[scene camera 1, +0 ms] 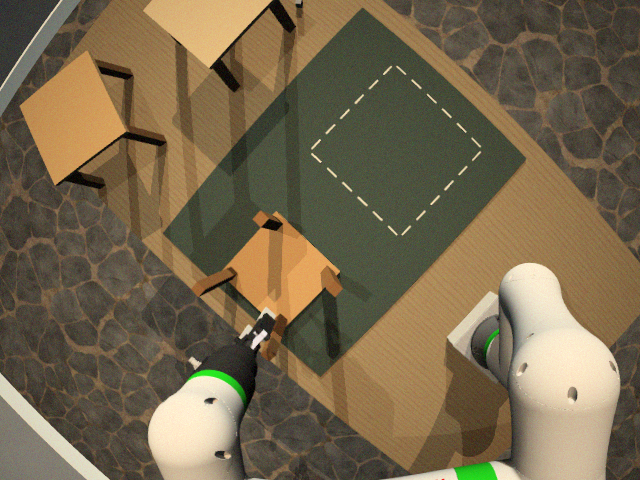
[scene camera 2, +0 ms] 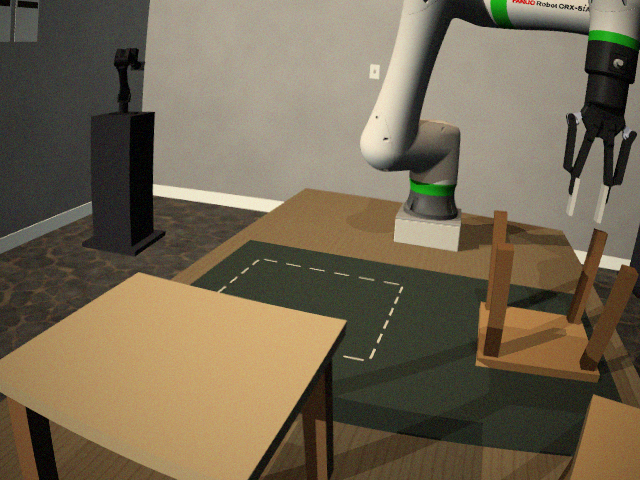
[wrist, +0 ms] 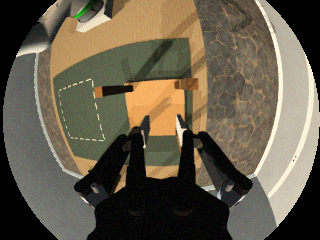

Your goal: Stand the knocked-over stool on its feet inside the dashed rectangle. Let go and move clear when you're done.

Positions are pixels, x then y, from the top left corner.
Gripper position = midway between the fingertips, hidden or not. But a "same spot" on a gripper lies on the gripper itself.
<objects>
gripper: scene camera 1; scene camera 2; wrist 163, 121
wooden stool: scene camera 1; scene camera 2; wrist 160, 99
same spot on wooden stool: [scene camera 1: 278, 268] = [scene camera 2: 532, 337]
same spot on gripper: [scene camera 2: 573, 120] = [scene camera 1: 255, 330]
</objects>
